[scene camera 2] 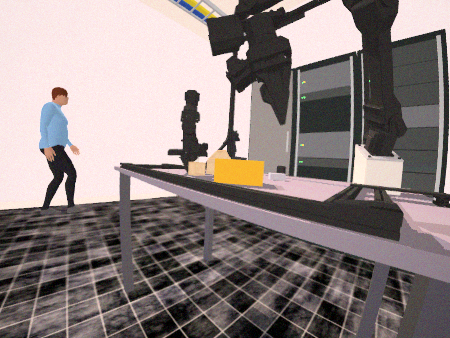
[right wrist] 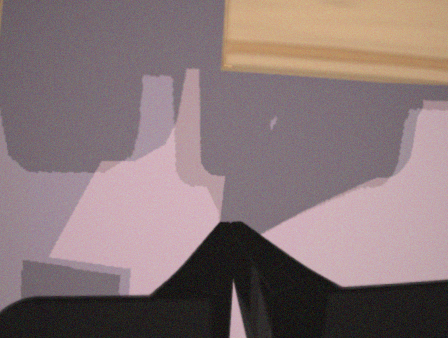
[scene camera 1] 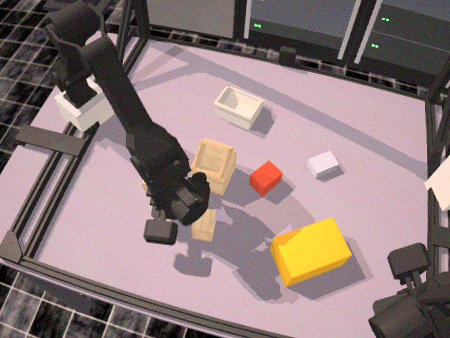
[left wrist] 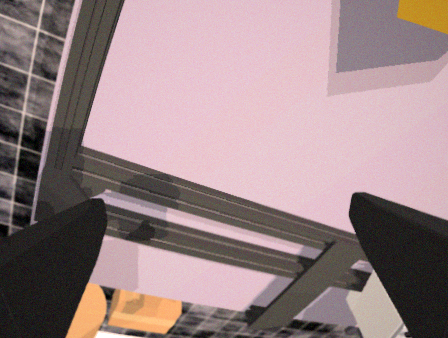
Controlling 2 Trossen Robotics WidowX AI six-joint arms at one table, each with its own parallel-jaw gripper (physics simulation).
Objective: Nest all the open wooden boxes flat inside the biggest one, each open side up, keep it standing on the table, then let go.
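Seen in the pictures: left gripper, fingertip midpoint: [scene camera 2: 282, 120] [left wrist: 230, 207]; right gripper, fingertip midpoint: [right wrist: 230, 233] [scene camera 1: 171, 215]; left arm's base at its link origin: [scene camera 2: 378, 151]; right arm's base at its link origin: [scene camera 1: 80, 95].
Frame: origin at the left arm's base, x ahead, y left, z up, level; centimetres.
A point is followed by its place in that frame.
The biggest wooden box [scene camera 1: 226, 177] @(y -12.1, x 54.0, z -6.6 cm) stands mid-table; a smaller open box [scene camera 1: 212, 157] @(y -17.7, x 56.1, z -6.7 cm) sits tilted in its top, with a raised edge. In scene camera 2 this stack [scene camera 2: 218, 164] @(y 12.3, x 45.3, z -6.9 cm) has a peaked outline. A small wooden box [scene camera 1: 203, 226] @(y -1.8, x 60.8, z -6.8 cm) [scene camera 2: 196, 168] @(y -4.9, x 61.6, z -9.4 cm) stands nearer the front edge; its open side does not show. A sliver of another wooden piece [scene camera 1: 145, 184] @(y -14.9, x 71.7, z -9.4 cm) shows behind the right arm. My right gripper [right wrist: 230, 233] @(y -7.8, x 66.9, z -11.9 cm) is shut and empty above the table, beside a wooden box [right wrist: 340, 35] @(y -4.6, x 61.5, z -6.8 cm) in its wrist view. My left gripper [left wrist: 230, 207] @(y 24.4, x 28.6, z 2.1 cm) [scene camera 2: 283, 122] @(y 24.4, x 28.6, z 2.1 cm) is open, empty and away from the boxes.
A yellow block [scene camera 1: 315, 252] @(y 8.4, x 40.3, z -5.3 cm) [scene camera 2: 239, 172] @(y 11.4, x 39.4, z -8.7 cm), a red block [scene camera 1: 265, 178] @(y -10.9, x 45.5, z -7.6 cm), a white block [scene camera 1: 323, 164] @(y -13.1, x 30.6, z -9.4 cm) [scene camera 2: 276, 176] @(y -11.7, x 30.4, z -10.5 cm) and an open cream box [scene camera 1: 240, 107] @(y -34.5, x 45.8, z -11.3 cm) stand around the wooden boxes. Dark rails [scene camera 1: 135, 292] @(y 9.2, x 76.3, z -9.9 cm) [left wrist: 200, 200] @(y 25.2, x 18.3, z -9.9 cm) edge the table. A person [scene camera 2: 56, 127] stands beyond it.
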